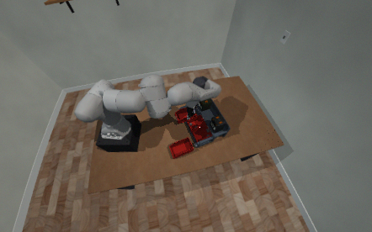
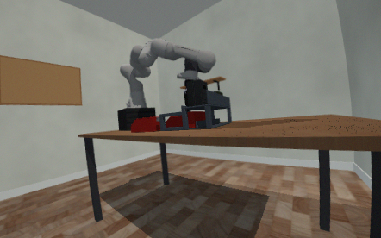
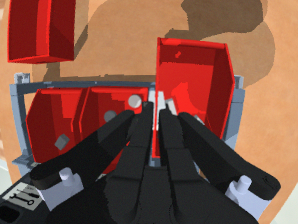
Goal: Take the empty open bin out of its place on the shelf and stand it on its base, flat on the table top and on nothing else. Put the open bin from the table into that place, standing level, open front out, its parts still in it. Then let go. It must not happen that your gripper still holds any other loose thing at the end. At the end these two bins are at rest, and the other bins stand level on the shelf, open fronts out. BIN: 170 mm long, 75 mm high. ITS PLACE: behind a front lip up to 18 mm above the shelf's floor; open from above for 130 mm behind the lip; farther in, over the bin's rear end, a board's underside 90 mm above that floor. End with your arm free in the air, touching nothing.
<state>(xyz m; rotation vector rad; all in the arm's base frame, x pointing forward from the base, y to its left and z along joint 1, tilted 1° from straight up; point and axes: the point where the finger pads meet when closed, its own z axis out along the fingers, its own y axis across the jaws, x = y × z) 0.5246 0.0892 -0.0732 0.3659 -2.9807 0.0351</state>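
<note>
Now: the grey shelf lip 90 mm below my hand, 70 mm to the right of it and 10 mm behind it. From my hand the other things lie so: black box (200 mm ahead, 140 mm to the right, 70 mm above).
</note>
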